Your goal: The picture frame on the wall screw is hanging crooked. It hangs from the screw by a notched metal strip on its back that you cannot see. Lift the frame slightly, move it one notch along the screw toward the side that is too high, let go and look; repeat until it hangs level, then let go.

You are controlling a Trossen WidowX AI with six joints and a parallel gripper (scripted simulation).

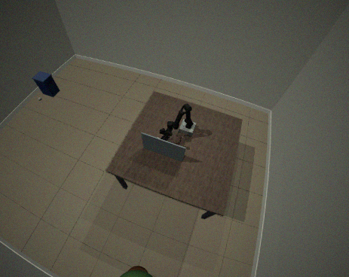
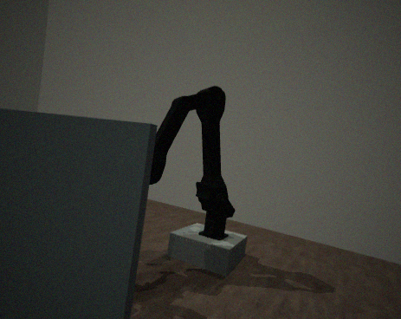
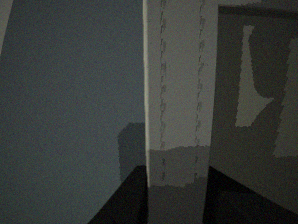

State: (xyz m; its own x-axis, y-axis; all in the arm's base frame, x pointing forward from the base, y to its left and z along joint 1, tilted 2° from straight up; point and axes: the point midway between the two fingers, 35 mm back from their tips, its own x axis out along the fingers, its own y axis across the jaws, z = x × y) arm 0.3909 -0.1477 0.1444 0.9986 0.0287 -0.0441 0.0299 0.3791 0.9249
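Now: gripper tip 5 cm above the grey picture frame and 2 cm to the left of it. The rest, counted from my gripper tip: blue-grey wall panel 6 cm below, 2 cm ahead, 1 cm to the left.
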